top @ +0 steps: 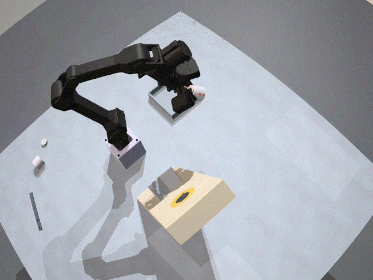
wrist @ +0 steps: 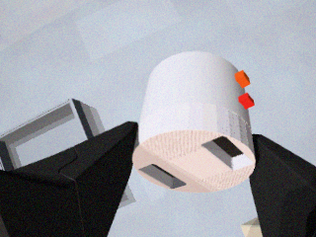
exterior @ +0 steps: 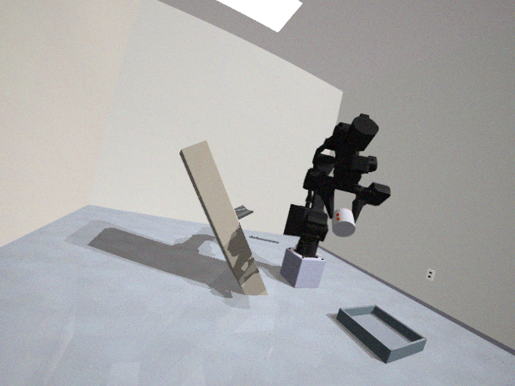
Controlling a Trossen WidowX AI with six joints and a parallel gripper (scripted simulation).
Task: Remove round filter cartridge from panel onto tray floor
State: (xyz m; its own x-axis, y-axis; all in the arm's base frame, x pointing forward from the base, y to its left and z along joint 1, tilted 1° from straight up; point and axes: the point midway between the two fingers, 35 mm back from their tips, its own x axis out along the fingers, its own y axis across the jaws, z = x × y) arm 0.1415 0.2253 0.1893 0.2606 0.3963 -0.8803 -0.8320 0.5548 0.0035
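The tray is 25 cm below my gripper tip, 19 cm behind it and 5 cm to the left of it. Also, from my gripper tip: round filter cartridge: right at my gripper tip.
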